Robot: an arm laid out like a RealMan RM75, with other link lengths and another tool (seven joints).
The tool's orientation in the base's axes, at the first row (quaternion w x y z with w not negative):
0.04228 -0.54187 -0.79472 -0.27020
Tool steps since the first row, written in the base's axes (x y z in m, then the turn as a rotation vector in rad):
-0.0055 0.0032 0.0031 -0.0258 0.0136 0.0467
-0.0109 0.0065 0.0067 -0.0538 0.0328 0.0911
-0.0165 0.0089 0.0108 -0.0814 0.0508 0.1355
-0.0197 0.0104 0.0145 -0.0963 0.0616 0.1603
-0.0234 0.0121 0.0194 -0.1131 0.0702 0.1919
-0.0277 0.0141 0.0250 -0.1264 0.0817 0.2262
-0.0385 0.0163 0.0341 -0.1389 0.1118 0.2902
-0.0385 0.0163 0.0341 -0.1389 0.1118 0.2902
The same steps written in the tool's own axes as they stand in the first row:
0.0060 -0.0028 -0.0024 0.0388 -0.0013 -0.0391
0.0123 -0.0053 -0.0051 0.0823 -0.0039 -0.0740
0.0181 -0.0081 -0.0087 0.1247 -0.0064 -0.1095
0.0220 -0.0091 -0.0118 0.1488 -0.0072 -0.1288
0.0267 -0.0100 -0.0160 0.1742 -0.0076 -0.1553
0.0322 -0.0111 -0.0208 0.2017 -0.0032 -0.1821
0.0417 -0.0166 -0.0299 0.2551 0.0184 -0.2250
0.0417 -0.0166 -0.0299 0.2551 0.0184 -0.2250

